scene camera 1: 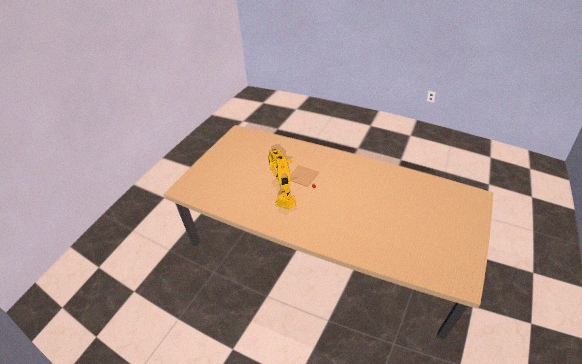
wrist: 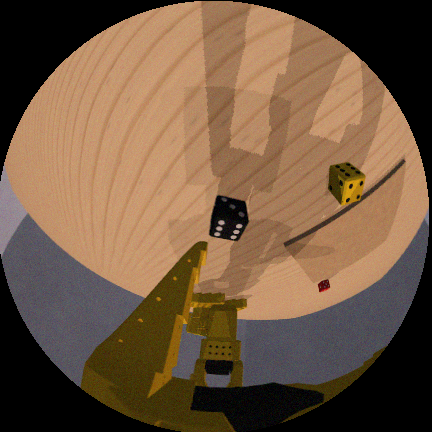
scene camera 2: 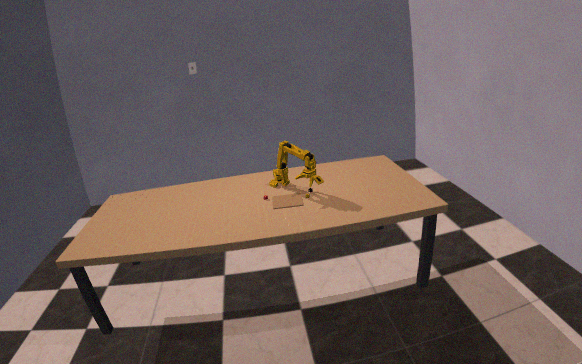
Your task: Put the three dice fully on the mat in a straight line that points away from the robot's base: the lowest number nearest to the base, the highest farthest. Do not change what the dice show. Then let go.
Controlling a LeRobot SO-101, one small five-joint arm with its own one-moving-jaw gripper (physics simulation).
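Frame: origin at the arm's base, x ahead, y down, z left, level; centimetres.
Where they show: hand, tool point: point(scene camera 1: 276, 176) point(wrist: 206, 250) point(scene camera 2: 310, 186); arm's base, link origin: point(scene camera 1: 287, 200) point(wrist: 223, 297) point(scene camera 2: 280, 185).
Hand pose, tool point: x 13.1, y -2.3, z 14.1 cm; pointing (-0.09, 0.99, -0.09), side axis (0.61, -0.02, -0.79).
Note:
Each offset is from my tool point to the top centre of the thing. Level surfaces: height alone.
The black die {dx +1.3, dy +0.7, dz -0.1 cm} point(scene camera 2: 310, 190) point(wrist: 229, 218) lies on the table with six pips up, just beyond the fixed jaw's tip in the wrist view. The yellow die {dx +7.6, dy +0.7, dz -2.8 cm} point(scene camera 2: 307, 195) point(wrist: 347, 183) seems to show four on top; it lies off the mat {dx +8.4, dy +1.9, dz -13.0 cm} point(scene camera 1: 305, 175) point(scene camera 2: 288, 202) point(wrist: 350, 237), close to its edge. The small red die {dx +2.2, dy +0.7, dz -22.9 cm} point(scene camera 1: 314, 186) point(scene camera 2: 265, 197) point(wrist: 324, 285) lies off the mat near a corner, its top number too small to read. My gripper point(scene camera 2: 305, 181) is fully open and empty above the table near the black die; the wrist view shows one notched jaw. The arm hides the black and yellow dice in scene camera 1.
The arm's base point(scene camera 1: 285, 201) point(scene camera 2: 279, 178) stands on the wooden table {dy +2.3 cm} point(scene camera 1: 390, 215) point(scene camera 2: 175, 220), with the mat beyond it to one side. Shadows of the arm fall around the black and yellow dice in the wrist view.

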